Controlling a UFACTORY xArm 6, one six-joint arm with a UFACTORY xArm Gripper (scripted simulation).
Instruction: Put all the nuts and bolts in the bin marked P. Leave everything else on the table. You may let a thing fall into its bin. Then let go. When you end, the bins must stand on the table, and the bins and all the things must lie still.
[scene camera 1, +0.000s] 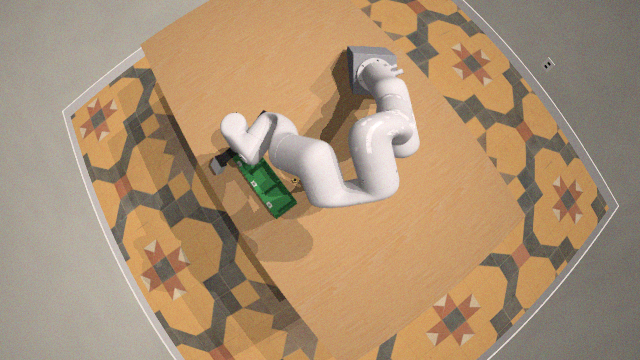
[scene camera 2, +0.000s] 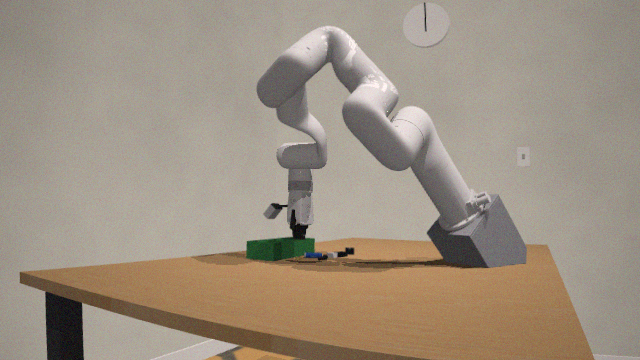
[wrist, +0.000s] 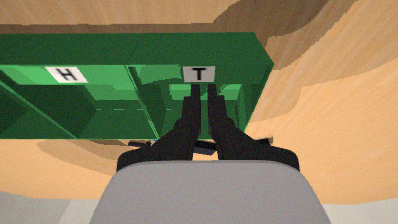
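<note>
There's a green bin in the pictures, and you'd see my gripper there too; the wrist view has the gripper as well.
</note>
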